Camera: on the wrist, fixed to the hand. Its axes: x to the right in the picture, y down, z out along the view.
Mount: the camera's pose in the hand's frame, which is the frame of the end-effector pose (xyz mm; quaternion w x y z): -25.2 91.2 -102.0 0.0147 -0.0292 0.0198 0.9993
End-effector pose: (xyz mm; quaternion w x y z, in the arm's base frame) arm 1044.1 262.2 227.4 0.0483 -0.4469 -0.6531 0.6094
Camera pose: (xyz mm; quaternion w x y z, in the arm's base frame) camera 1169.0 309.8 188.8 0.6084 0.6727 -0.4201 -0.0293
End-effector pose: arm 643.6 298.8 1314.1 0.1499 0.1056 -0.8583 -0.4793
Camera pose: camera 700.2 273.6 1438.6 0.5012 -0.8510 -0.1012 0.1198
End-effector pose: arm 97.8 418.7 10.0 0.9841 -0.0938 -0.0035 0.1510
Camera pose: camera 50.3 477.9 -106.6 0.1391 0.0366 -0.1088 -0.9836
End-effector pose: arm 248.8 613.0 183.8 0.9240 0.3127 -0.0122 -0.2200
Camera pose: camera 278.8 746.4 157.9 0.2428 -0.0302 -0.2879 0.9259
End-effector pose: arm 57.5 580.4 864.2 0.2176 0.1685 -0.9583 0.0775
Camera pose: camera 86.2 695.2 937.3 0.0503 0.9630 0.1804 -0.1939
